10 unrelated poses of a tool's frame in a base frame.
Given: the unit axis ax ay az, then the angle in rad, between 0 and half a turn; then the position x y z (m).
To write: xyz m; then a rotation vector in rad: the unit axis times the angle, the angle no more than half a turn. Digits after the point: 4 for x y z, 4 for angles.
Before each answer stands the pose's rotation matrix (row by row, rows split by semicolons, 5 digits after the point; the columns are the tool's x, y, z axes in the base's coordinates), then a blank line. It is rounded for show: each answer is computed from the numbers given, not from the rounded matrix.
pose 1, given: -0.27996 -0.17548 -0.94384 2.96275 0.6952 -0.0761 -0.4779
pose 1, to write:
-0.82855 0.26537 0.49304; -0.07043 -0.92296 0.37841; 0.55547 0.27880 0.78340

0.6952 -0.0761 -0.4779 -0.8294 -0.5199 -2.7964
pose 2, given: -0.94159 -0.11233 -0.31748 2.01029 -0.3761 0.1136 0.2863
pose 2, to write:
0.83833 0.43808 0.32447; -0.13654 -0.40749 0.90294; 0.52778 -0.80127 -0.28180

-0.3761 0.1136 0.2863 -1.8929 -0.2258 -0.6382
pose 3, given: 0.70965 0.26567 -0.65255 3.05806 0.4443 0.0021 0.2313
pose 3, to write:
0.00893 0.43085 -0.90238; 0.32196 -0.85560 -0.40533; -0.94671 -0.28691 -0.14636

0.4443 0.0021 0.2313 2.1701 0.8124 -1.9955
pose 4, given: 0.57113 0.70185 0.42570 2.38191 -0.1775 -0.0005 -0.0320
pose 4, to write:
-0.16236 0.39831 0.90277; 0.98466 0.12469 0.12207; -0.06395 0.90874 -0.41244

-0.1775 -0.0005 -0.0320 1.3604 1.6717 1.0140
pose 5, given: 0.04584 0.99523 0.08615 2.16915 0.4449 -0.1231 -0.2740
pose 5, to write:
-0.56000 0.00014 0.82849; 0.14250 0.98511 0.09616; -0.81615 0.17191 -0.55168

0.4449 -0.1231 -0.2740 0.0994 2.1588 0.1869
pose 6, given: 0.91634 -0.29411 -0.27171 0.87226 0.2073 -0.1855 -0.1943
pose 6, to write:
0.94278 0.11188 -0.31408; -0.30426 0.67397 -0.67320; 0.13636 0.73024 0.66945

0.2073 -0.1855 -0.1943 0.7993 -0.2565 -0.2370
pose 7, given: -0.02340 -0.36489 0.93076 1.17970 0.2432 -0.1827 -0.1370
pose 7, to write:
0.38154 -0.85519 -0.35081; 0.86576 0.46359 -0.18852; 0.32386 -0.23179 0.91727

0.2432 -0.1827 -0.1370 -0.0276 -0.4305 1.0980
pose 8, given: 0.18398 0.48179 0.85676 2.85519 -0.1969 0.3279 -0.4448
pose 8, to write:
-0.89295 -0.06837 0.44494; 0.41570 -0.50448 0.75676; 0.17272 0.86071 0.47890

-0.1969 0.3279 -0.4448 0.5253 1.3756 2.4462
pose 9, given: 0.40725 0.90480 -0.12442 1.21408 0.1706 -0.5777 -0.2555
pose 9, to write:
0.45714 0.35640 0.81487; 0.12322 0.88199 -0.45488; -0.88082 0.30835 0.35927

0.1706 -0.5777 -0.2555 0.4944 1.0985 -0.1511
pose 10, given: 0.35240 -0.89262 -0.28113 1.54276 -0.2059 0.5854 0.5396
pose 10, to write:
0.14874 -0.02472 -0.98857; -0.58677 0.80248 -0.10835; 0.79598 0.59617 0.10485

-0.2059 0.5854 0.5396 0.5437 -1.3771 -0.4337
